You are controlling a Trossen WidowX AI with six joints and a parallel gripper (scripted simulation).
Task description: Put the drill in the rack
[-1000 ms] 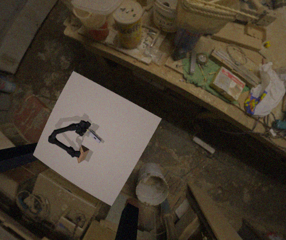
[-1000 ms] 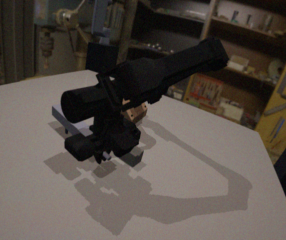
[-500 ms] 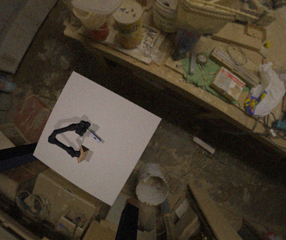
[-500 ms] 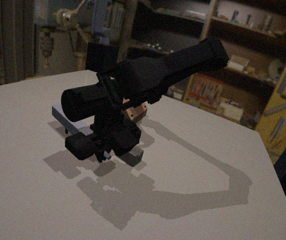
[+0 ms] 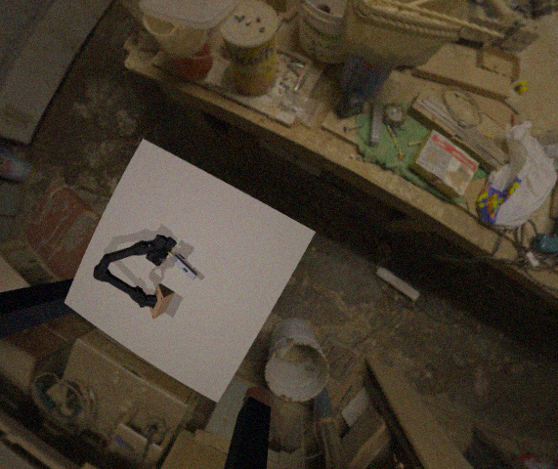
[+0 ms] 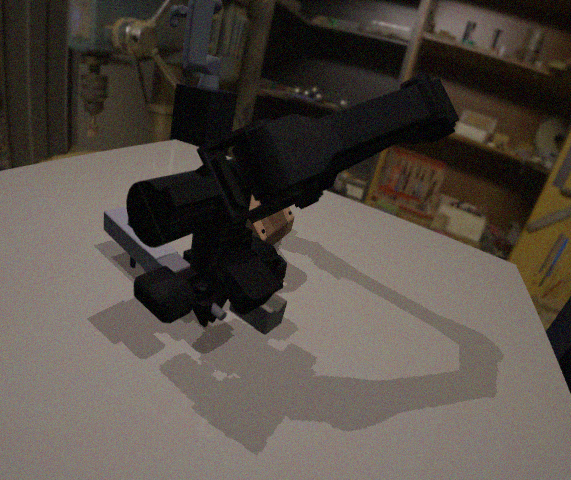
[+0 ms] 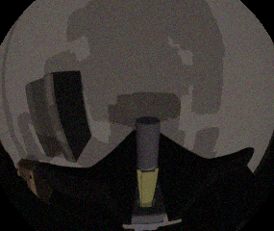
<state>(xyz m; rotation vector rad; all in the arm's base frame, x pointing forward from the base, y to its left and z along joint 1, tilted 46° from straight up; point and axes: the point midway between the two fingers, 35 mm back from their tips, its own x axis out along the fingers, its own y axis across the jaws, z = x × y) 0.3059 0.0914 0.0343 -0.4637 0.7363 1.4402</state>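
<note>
My gripper tip is now 1 cm past the drill, 4 cm to the left of it and 4 cm below it. Also, from my gripper tip: grey housing: 2 cm behind, 14 cm to the right, 4 cm above; dark key: 3 cm behind, 17 cm to the right, 4 cm above.
</note>
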